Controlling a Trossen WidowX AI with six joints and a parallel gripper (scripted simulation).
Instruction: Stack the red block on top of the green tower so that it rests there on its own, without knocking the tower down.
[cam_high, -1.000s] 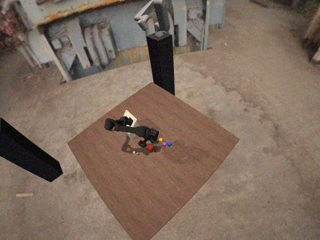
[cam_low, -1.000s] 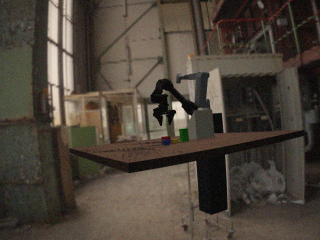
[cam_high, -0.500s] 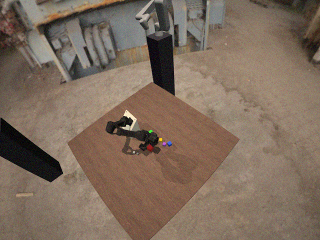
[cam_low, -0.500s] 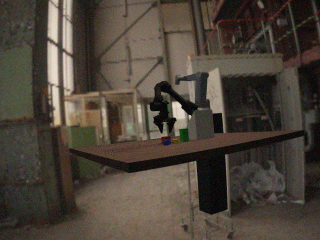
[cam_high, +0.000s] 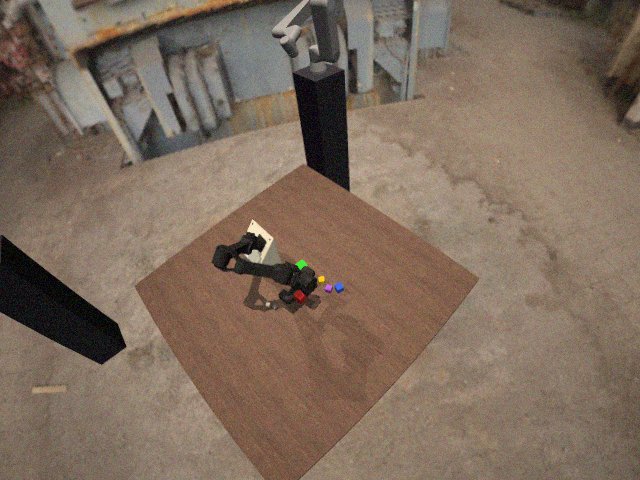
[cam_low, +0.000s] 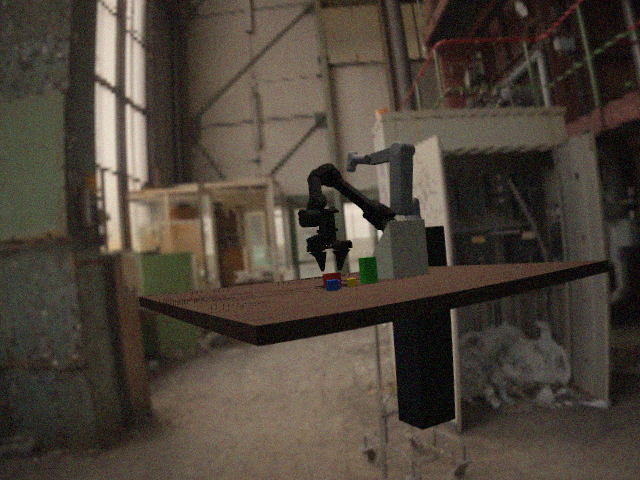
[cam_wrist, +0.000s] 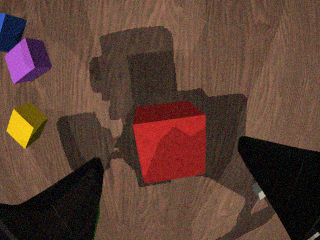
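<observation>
Right now the red block is 30 mm below my gripper tip. The rest, counted from my gripper tip: blue block (160 mm to the left, 80 mm ahead, 40 mm below); then yellow block (130 mm to the left, 40 mm below, 10 mm behind); then purple block (120 mm to the left, 50 mm ahead, 40 mm below).
</observation>
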